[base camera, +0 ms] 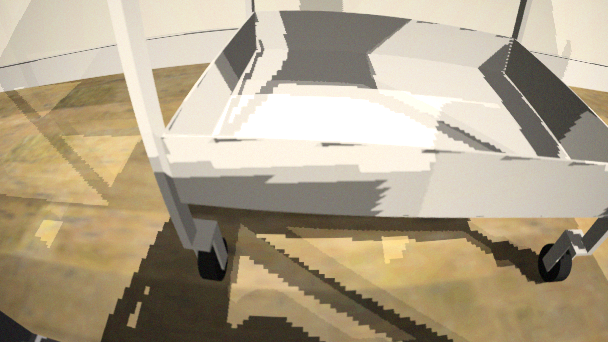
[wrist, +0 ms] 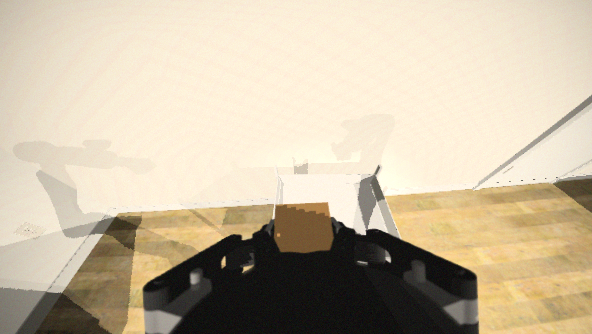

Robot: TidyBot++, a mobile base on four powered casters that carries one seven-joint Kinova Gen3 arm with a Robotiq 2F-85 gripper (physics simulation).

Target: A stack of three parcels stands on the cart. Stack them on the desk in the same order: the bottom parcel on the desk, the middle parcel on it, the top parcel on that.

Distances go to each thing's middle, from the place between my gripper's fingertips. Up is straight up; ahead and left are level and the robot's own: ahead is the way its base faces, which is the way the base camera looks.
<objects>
The orange-brown parcel (wrist: 302, 227) is 10 mm behind my hand.
</objects>
